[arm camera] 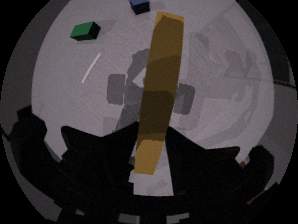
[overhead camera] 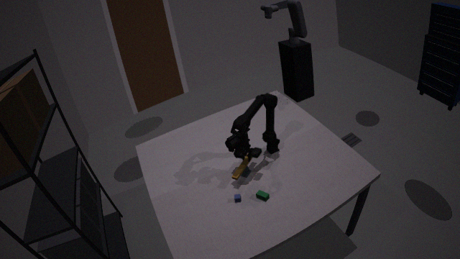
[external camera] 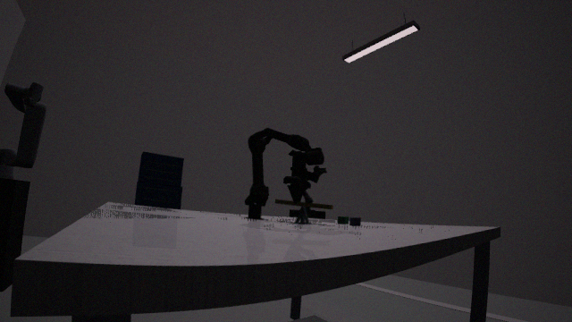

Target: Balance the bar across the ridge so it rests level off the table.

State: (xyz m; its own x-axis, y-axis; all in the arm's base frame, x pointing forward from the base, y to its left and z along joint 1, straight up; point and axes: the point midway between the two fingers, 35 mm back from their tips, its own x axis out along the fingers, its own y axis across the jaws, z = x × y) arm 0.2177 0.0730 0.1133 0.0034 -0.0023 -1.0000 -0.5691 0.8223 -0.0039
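Now: gripper tip 20 mm to the right of the yellow bar and 20 mm short of it. The rest, counted from my gripper tip: blue cube: 180 mm to the left, 160 mm ahead, 60 mm below; green block: 250 mm to the left, 60 mm below, 30 mm ahead.
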